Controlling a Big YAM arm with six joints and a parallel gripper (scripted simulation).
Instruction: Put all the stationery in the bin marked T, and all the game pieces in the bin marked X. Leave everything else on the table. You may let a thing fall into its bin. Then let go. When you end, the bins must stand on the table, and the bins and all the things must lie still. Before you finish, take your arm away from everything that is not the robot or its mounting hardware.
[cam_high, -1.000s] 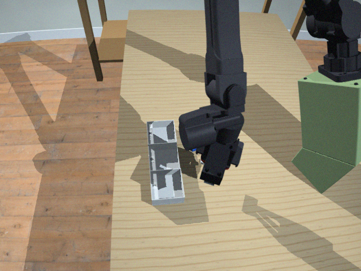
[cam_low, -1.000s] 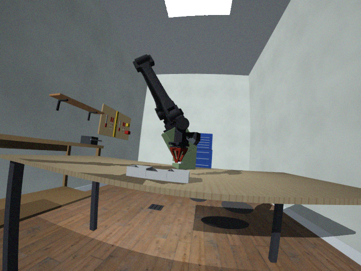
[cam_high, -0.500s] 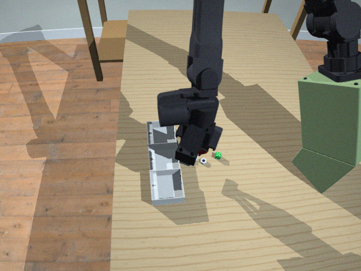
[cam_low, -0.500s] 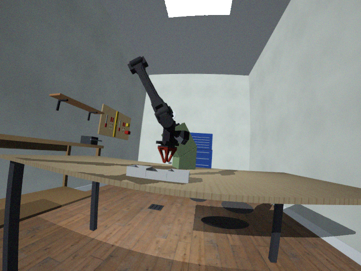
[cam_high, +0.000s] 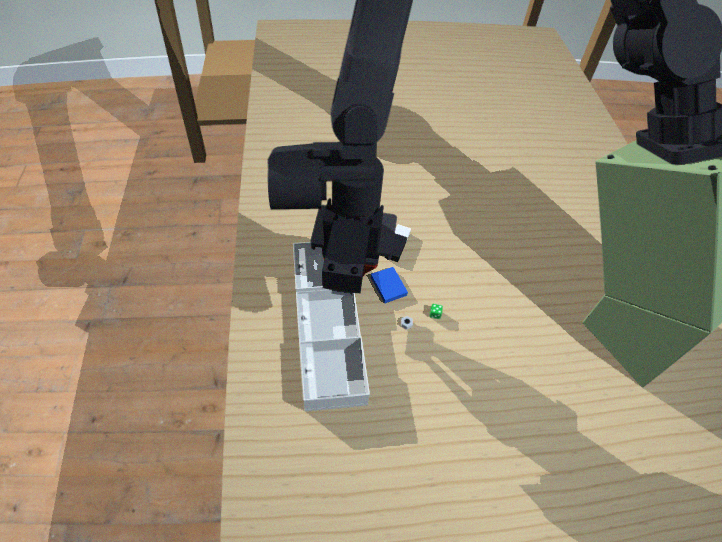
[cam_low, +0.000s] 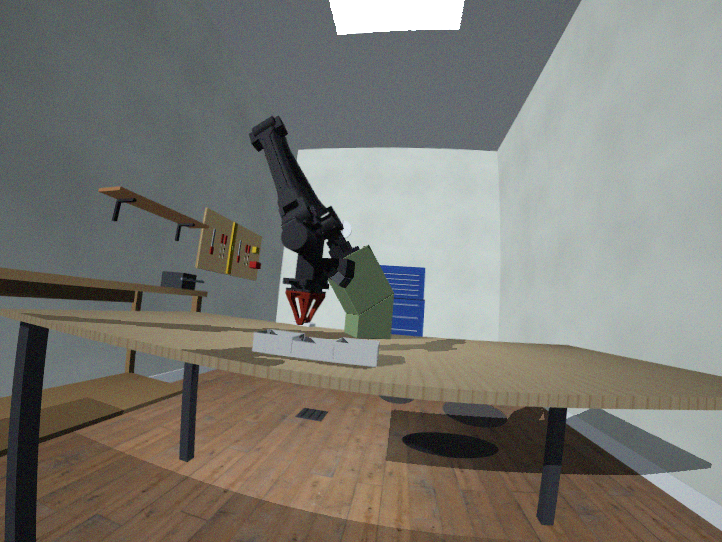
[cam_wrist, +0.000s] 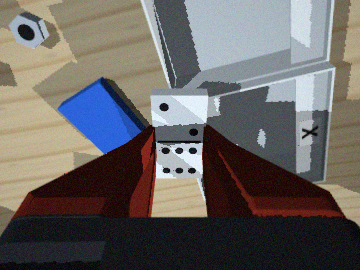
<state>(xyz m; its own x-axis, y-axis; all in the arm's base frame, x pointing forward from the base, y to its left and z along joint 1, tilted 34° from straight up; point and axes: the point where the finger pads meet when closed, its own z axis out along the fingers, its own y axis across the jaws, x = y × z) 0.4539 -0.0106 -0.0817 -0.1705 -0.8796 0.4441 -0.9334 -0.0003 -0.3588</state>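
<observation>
Now: the green die 13 cm behind my hand, 6 cm below it and 3 cm to the left of it. Round my hand: grey bin tray (5 cm to the left, 5 cm below, 3 cm ahead); then flat blue block (6 cm below, 6 cm behind, 2 cm to the right); then white domino (right at my hand).
</observation>
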